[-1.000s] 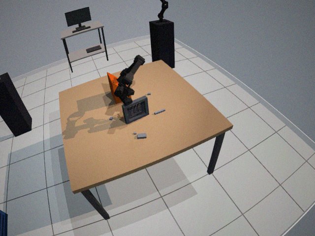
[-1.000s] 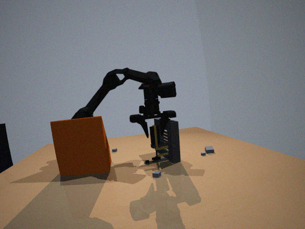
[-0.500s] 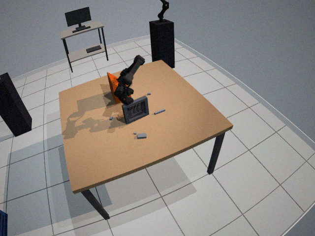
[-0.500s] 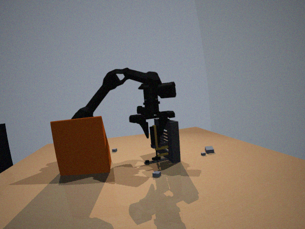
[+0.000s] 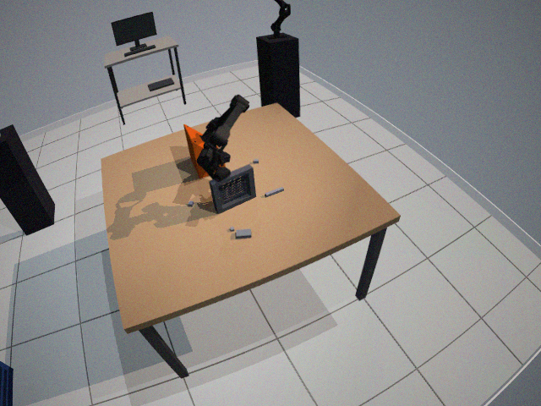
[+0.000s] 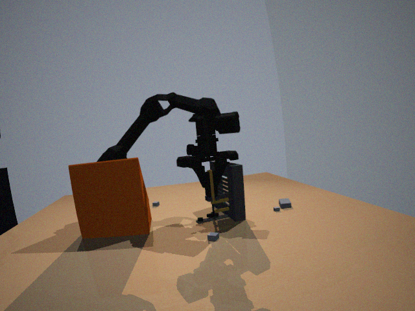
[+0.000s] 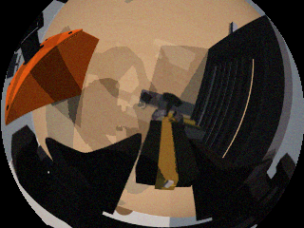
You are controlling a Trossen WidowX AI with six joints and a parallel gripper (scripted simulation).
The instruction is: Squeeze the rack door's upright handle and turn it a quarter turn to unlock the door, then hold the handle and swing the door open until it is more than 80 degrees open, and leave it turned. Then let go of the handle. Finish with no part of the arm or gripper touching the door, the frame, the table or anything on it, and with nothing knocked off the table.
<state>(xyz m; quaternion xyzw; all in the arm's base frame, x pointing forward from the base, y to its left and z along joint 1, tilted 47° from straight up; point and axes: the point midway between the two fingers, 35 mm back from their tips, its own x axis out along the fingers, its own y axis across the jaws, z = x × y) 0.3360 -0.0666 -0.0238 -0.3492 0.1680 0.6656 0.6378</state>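
The yellow handle lies 20 mm below my gripper tip and 10 mm to the left of it. The rest, counted from my gripper tip: grey bar 250 mm to the left, 110 mm below, 100 mm ahead.
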